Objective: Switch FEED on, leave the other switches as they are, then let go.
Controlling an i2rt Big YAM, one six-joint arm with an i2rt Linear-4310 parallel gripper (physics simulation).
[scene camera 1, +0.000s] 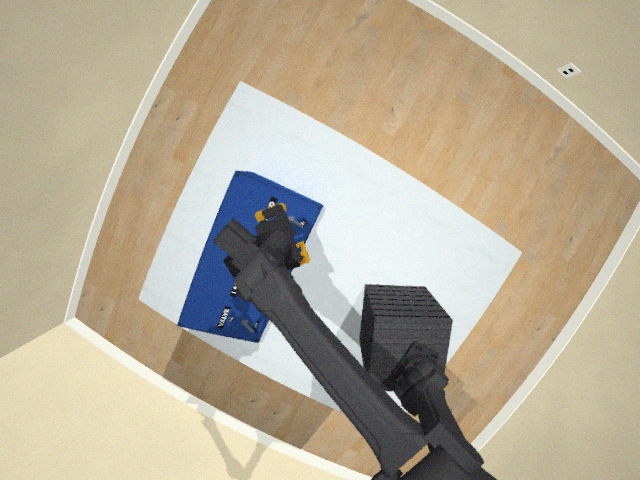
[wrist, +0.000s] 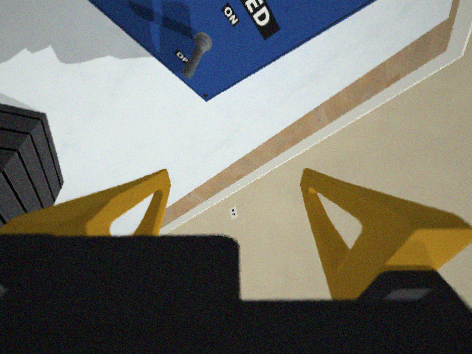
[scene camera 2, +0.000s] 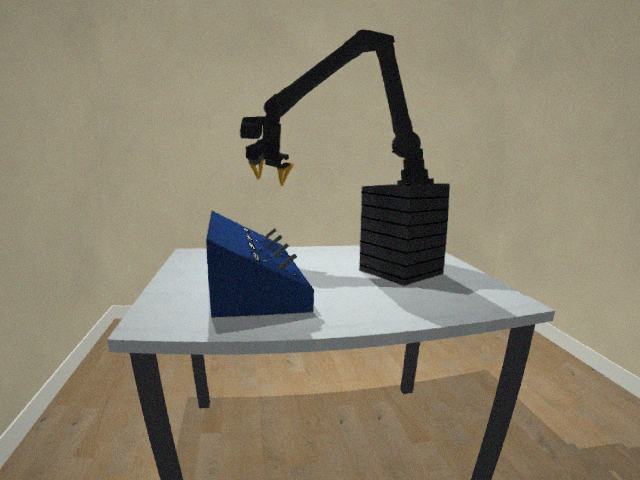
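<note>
The blue sloped switch box stands on the table. The grey FEED lever is near one end of the box; it leans to the side of its partly covered OFF label, away from the ON label. Part of the FEED label shows in the wrist view. The VALVE lever is near the other end. The arm hides the middle switches in scene camera 1. My gripper is open and empty, pointing down, well above the box and its levers.
The black ribbed pedestal carries the arm and stands apart from the box on the white table. The forearm reaches over from it. Several other levers stand beside FEED.
</note>
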